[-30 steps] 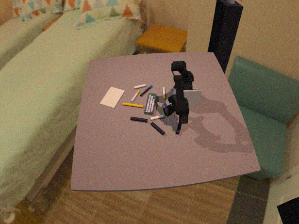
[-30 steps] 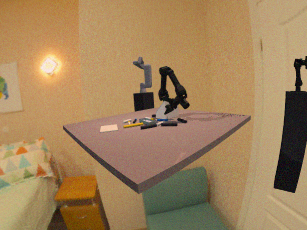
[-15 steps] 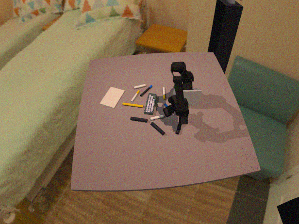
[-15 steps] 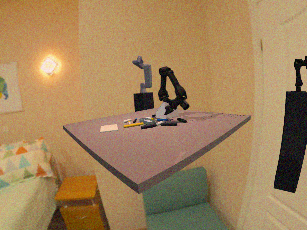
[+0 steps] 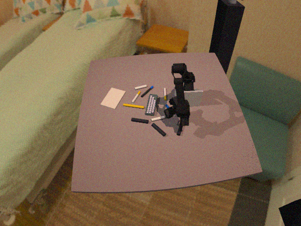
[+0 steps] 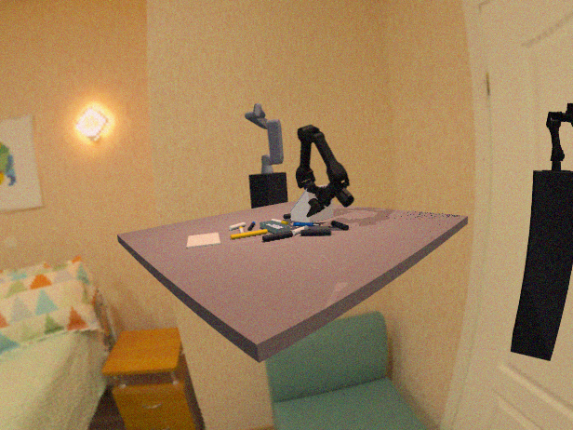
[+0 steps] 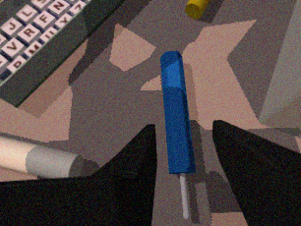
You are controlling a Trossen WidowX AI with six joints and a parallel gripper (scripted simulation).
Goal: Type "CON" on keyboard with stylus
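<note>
The blue stylus lies 10 mm to the left of my gripper tip and 40 mm below it. From my gripper tip the other things lie so: yellow marker (270 mm ahead, 100 mm to the right, 40 mm below); then white card (420 mm ahead, 220 mm to the right, 40 mm below).
</note>
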